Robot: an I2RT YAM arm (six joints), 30 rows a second.
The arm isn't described. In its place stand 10 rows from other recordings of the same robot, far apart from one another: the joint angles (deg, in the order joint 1, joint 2, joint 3, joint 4, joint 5, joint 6), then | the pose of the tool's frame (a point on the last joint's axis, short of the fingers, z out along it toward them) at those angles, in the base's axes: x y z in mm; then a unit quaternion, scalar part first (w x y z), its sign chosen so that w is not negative.
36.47, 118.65, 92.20, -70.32, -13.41, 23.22 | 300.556 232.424 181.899 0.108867 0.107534 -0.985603 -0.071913
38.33, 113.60, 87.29, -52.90, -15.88, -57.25 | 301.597 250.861 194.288 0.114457 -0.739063 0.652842 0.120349
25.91, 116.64, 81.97, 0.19, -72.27, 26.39 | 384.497 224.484 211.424 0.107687 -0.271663 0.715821 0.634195
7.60, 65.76, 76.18, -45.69, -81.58, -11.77 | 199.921 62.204 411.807 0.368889 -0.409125 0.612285 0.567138
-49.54, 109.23, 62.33, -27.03, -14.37, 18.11 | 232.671 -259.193 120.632 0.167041 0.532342 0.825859 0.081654
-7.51, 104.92, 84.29, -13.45, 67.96, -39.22 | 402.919 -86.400 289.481 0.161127 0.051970 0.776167 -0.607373
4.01, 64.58, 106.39, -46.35, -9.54, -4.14 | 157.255 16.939 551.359 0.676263 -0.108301 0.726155 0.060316
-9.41, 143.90, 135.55, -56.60, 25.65, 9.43 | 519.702 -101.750 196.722 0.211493 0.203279 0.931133 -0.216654
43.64, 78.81, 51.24, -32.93, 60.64, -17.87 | 208.667 156.116 232.678 0.323108 -0.316422 0.783098 -0.426891
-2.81, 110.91, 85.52, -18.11, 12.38, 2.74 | 439.280 -29.203 234.396 0.392382 0.086737 0.910303 -0.099309
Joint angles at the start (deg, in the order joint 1, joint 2, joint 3, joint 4, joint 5, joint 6):
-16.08, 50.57, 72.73, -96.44, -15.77, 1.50
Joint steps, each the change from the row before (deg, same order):
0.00, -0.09, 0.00, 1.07, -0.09, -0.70
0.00, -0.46, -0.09, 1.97, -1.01, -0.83
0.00, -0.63, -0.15, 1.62, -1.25, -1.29
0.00, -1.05, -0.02, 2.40, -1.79, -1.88
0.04, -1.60, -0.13, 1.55, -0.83, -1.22
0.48, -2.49, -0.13, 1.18, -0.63, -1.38
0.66, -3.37, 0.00, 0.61, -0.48, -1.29
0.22, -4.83, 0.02, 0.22, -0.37, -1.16
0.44, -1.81, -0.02, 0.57, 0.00, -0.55
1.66, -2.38, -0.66, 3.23, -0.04, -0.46
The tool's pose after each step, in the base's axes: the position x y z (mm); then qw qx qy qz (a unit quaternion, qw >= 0). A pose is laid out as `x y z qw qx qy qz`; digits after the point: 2 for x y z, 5 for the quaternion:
86.75 -14.88 361.87 0.16222 0.12377 0.97207 0.11593
88.40 -14.73 363.37 0.18377 0.11191 0.96917 0.12006
88.76 -14.06 364.78 0.20398 0.09577 0.96618 0.12534
88.47 -12.88 368.05 0.23638 0.07109 0.96014 0.13113
84.30 -11.12 370.80 0.26334 0.05369 0.95439 0.13004
75.59 -7.58 374.04 0.29366 0.03064 0.94703 0.12630
61.69 -2.70 377.55 0.32661 0.00641 0.93742 0.12053
40.32 3.35 380.42 0.36770 -0.01472 0.92330 0.10997
32.91 5.54 381.50 0.38604 -0.02674 0.91616 0.10447
27.38 7.71 383.47 0.42277 -0.05197 0.89939 0.09826

